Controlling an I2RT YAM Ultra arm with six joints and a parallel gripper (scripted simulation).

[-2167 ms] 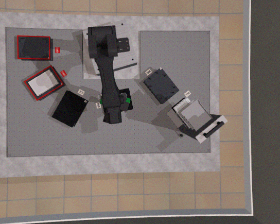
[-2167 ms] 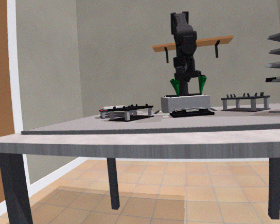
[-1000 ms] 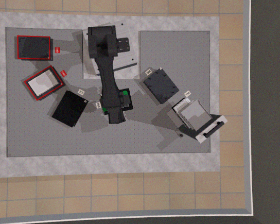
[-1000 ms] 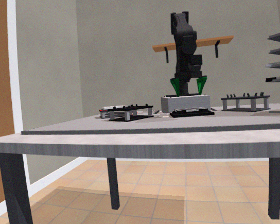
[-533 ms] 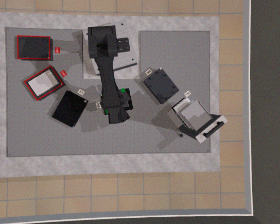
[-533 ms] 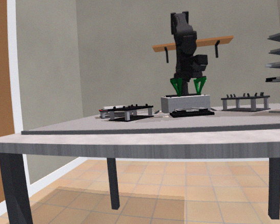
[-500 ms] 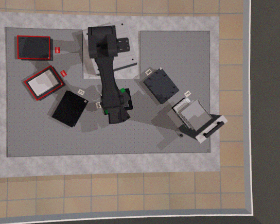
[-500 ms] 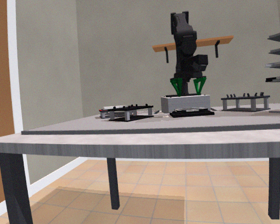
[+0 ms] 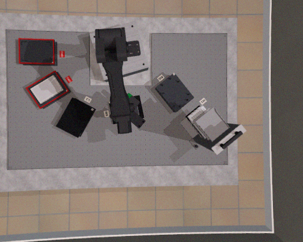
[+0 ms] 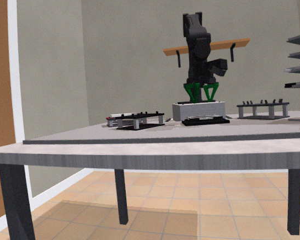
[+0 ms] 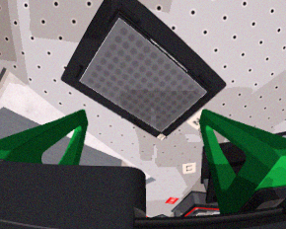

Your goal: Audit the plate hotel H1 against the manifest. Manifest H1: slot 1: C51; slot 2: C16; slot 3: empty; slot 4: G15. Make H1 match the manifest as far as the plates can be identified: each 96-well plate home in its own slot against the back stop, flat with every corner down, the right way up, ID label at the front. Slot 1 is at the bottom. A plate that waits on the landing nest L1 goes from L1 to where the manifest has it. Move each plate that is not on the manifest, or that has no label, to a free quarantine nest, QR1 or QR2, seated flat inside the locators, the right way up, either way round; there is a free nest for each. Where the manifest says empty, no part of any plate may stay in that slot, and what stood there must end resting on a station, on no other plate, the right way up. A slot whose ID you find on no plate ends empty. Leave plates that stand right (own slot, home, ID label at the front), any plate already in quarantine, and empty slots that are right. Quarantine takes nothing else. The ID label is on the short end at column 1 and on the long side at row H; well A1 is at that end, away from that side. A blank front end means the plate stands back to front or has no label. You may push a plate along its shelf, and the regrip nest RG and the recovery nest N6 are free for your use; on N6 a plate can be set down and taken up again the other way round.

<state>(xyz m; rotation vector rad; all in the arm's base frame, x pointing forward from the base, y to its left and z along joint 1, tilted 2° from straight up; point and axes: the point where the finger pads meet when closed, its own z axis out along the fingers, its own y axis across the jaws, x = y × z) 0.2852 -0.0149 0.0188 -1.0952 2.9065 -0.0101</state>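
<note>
My hand is 80 mm above the recovery nest N6. The rest, counted from my hand: regrip nest RG: 50 mm behind, 260 mm to the left, 30 mm below; landing nest L1: 250 mm to the right, 40 mm below; white plate: 160 mm behind, 360 mm to the right, 40 mm below.
</note>
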